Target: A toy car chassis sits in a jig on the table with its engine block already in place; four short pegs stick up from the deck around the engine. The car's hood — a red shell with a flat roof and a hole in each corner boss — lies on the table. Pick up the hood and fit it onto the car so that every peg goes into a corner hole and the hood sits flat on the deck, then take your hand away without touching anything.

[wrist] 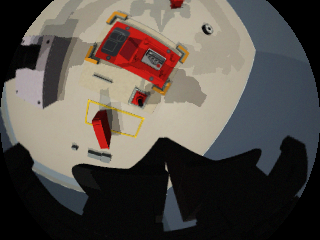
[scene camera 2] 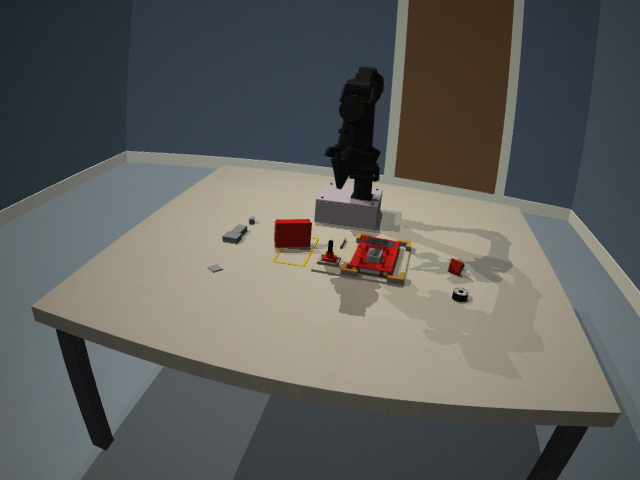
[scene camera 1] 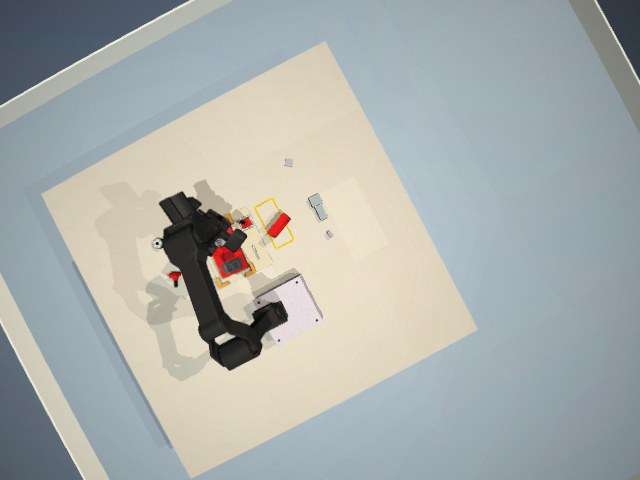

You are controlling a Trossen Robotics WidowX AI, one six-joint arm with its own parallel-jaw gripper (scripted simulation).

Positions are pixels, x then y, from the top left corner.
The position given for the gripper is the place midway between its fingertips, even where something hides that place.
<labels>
gripper: wrist 162,141; scene camera 2 338,188; scene camera 1 223,218
</labels>
